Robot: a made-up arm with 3 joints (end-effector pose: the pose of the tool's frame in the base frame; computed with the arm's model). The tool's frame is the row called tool.
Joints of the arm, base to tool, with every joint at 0 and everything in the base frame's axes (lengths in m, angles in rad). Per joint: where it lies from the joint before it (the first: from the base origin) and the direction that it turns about. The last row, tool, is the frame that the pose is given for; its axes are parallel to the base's.
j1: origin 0.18 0.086 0.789 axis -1 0 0
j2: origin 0.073 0.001 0.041 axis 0 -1 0
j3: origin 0.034 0.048 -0.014 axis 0 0 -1
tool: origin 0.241 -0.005 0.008
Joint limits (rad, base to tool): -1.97..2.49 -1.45..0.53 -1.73..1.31
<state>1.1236 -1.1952 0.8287</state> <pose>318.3 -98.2 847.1 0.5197 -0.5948 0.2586 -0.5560</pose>
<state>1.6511 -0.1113 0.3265</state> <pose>511.4 94.7 821.4 0.6615 -0.7302 -0.0820 -0.1504</pose>
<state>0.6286 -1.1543 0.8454</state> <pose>324.4 -102.5 758.7 0.6576 -0.4491 0.3670 -0.4808</pose>
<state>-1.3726 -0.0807 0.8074</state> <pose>448.9 41.9 666.7 0.7209 0.5700 0.2774 -0.2801</pose>
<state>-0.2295 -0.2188 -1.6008</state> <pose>282.7 362.0 882.5 0.6787 0.1571 -0.0061 0.7174</pose>
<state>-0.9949 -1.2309 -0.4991</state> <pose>330.0 336.5 817.1 0.6273 0.5029 0.3954 0.4442</pose>
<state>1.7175 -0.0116 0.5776</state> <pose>486.1 130.6 870.1 0.6251 -0.7267 -0.2120 -0.1903</pose>
